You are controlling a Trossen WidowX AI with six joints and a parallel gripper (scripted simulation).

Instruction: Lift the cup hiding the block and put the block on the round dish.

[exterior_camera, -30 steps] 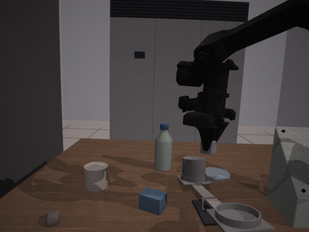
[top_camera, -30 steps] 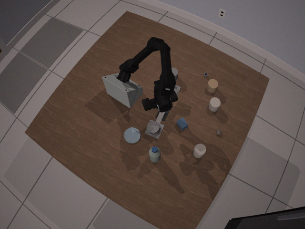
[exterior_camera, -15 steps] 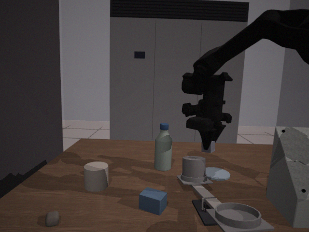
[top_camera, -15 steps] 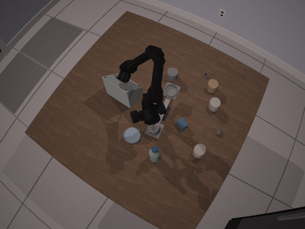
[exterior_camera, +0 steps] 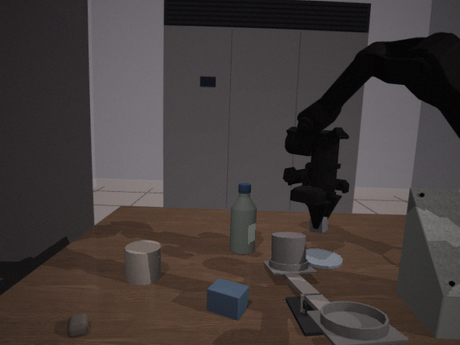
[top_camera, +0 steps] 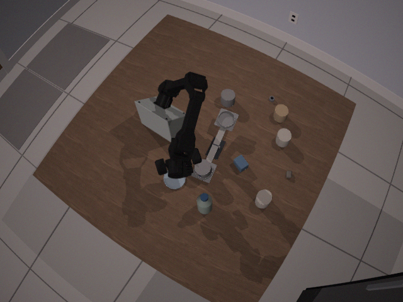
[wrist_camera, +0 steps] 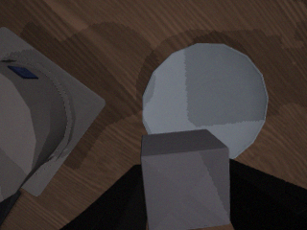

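Now: the pale blue round dish 2 cm behind my gripper tip, 3 cm to the right of it and 9 cm below it. Also, from my gripper tip: green bottle 17 cm ahead, 7 cm to the right, 2 cm above; blue box 20 cm ahead, 19 cm to the left, 7 cm below; cup 8 cm ahead, 5 cm to the left, 3 cm below.
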